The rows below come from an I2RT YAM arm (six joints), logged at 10 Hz.
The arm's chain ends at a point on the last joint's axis. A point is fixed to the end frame.
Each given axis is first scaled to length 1.
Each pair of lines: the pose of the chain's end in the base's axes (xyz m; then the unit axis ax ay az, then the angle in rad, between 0 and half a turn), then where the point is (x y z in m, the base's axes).
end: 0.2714, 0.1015, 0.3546, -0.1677, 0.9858, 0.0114, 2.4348
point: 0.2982 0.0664 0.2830
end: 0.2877, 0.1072, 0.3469, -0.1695, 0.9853, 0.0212, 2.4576
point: 0.3130 0.0732 0.2742
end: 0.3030, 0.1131, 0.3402, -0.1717, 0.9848, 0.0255, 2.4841
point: 0.3266 0.0794 0.2668
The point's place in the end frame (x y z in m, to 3 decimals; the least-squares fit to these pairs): 0.037 -0.035 0.067
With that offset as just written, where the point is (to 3 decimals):
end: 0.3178, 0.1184, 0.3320, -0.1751, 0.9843, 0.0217, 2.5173
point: 0.339 0.084 0.258
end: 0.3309, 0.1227, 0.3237, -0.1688, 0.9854, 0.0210, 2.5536
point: 0.349 0.088 0.249
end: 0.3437, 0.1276, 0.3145, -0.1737, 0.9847, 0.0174, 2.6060
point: 0.359 0.091 0.240
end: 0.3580, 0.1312, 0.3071, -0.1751, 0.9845, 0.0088, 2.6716
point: 0.368 0.093 0.233
